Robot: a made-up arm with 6 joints. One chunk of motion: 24 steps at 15 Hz.
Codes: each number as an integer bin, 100 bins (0 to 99) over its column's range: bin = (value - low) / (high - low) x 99, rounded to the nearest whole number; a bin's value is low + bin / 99 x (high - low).
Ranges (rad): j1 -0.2..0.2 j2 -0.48..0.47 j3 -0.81..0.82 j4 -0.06..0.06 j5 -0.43..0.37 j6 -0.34..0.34
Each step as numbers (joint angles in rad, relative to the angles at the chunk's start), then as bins.
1 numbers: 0.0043 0.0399 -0.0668 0.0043 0.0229 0.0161
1 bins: 51 54 45 53 56 52
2 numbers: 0.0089 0.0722 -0.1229 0.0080 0.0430 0.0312
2 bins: 52 58 42 56 59 54
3 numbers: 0.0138 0.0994 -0.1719 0.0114 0.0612 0.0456
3 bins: 53 60 39 59 61 56
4 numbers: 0.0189 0.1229 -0.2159 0.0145 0.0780 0.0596
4 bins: 54 63 36 61 63 58
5 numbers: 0.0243 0.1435 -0.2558 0.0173 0.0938 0.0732
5 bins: 56 65 34 64 65 60
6 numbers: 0.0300 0.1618 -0.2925 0.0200 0.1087 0.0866
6 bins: 57 67 31 66 67 62
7 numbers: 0.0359 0.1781 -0.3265 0.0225 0.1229 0.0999
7 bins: 58 69 29 68 68 64
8 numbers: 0.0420 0.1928 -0.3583 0.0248 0.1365 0.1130
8 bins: 60 70 27 70 70 66
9 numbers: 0.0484 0.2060 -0.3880 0.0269 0.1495 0.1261
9 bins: 61 71 26 72 72 68
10 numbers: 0.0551 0.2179 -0.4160 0.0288 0.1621 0.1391
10 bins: 63 73 24 73 73 70
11 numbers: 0.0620 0.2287 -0.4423 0.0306 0.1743 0.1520
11 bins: 65 74 22 75 75 72
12 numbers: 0.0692 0.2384 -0.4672 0.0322 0.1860 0.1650
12 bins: 67 75 21 76 76 74
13 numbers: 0.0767 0.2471 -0.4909 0.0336 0.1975 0.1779
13 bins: 68 76 19 77 78 75
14 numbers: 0.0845 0.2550 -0.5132 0.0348 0.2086 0.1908
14 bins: 70 77 18 78 79 77
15 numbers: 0.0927 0.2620 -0.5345 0.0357 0.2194 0.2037
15 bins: 72 77 17 79 80 79
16 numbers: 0.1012 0.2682 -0.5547 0.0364 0.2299 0.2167
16 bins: 75 78 16 80 82 81
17 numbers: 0.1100 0.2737 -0.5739 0.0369 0.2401 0.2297
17 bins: 77 79 14 80 83 83
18 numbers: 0.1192 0.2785 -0.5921 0.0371 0.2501 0.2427
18 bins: 79 79 13 80 84 85
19 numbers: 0.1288 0.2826 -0.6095 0.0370 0.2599 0.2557
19 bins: 81 79 12 80 85 87
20 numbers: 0.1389 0.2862 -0.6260 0.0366 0.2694 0.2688
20 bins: 84 80 11 80 87 89
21 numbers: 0.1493 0.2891 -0.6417 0.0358 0.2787 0.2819
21 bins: 86 80 10 79 88 91
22 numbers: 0.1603 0.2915 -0.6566 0.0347 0.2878 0.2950
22 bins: 89 80 9 78 89 92
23 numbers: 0.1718 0.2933 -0.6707 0.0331 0.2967 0.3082
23 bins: 92 81 8 77 90 94
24 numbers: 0.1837 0.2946 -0.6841 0.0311 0.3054 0.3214
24 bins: 95 81 8 75 91 96
